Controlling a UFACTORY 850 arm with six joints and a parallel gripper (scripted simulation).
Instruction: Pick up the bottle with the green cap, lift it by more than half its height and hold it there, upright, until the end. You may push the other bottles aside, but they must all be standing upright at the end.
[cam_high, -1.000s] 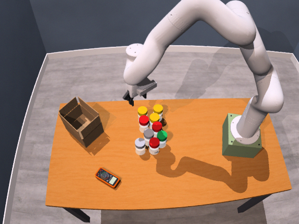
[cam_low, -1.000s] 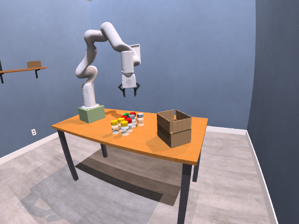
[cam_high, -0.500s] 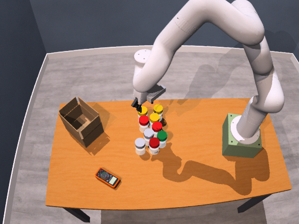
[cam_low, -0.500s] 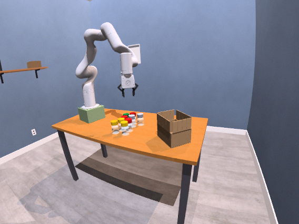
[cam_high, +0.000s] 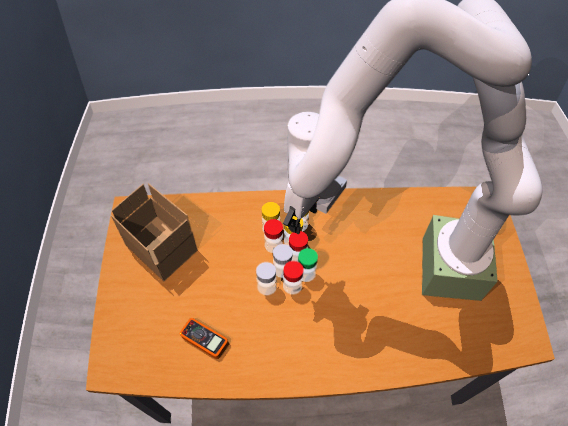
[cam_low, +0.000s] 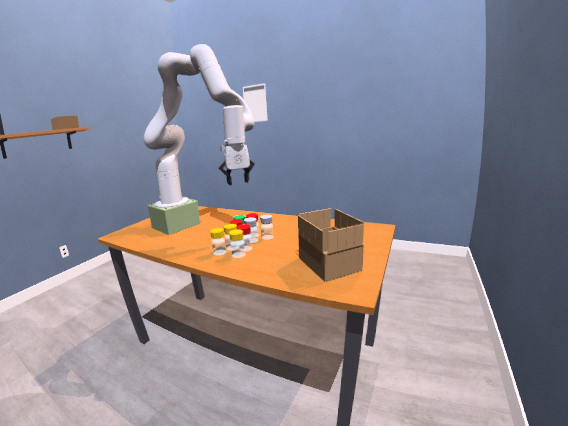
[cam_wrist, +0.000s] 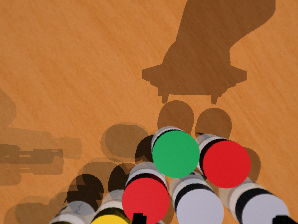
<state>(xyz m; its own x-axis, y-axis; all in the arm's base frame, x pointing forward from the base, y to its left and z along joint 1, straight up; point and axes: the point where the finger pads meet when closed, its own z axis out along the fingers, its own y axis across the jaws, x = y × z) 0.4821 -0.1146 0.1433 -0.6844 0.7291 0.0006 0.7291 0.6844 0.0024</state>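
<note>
My gripper is now 23 cm above the green-capped bottle, 2 cm to the right of it and 2 cm past it. Round my hand: multimeter: 31 cm ahead, 26 cm below, 17 cm to the left.
</note>
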